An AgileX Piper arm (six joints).
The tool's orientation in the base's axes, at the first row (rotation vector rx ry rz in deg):
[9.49 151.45 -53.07]
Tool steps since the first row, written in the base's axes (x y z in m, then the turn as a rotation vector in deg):
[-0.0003 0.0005 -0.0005 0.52 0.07 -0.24]
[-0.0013 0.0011 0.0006 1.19 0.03 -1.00]
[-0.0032 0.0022 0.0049 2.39 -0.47 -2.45]
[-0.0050 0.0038 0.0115 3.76 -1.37 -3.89]
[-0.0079 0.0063 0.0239 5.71 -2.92 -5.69]
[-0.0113 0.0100 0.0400 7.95 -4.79 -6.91]
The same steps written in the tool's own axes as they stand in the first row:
[0.0005 0.0006 0.0000 -0.40 0.31 0.27]
[0.0010 0.0002 -0.0015 -0.77 0.87 1.04]
[0.0013 -0.0018 -0.0058 -1.39 1.58 2.74]
[0.0007 -0.0048 -0.0122 -2.17 2.02 4.73]
[-0.0009 -0.0108 -0.0236 -3.37 2.29 7.55]
[-0.0033 -0.0180 -0.0386 -5.04 2.03 10.22]

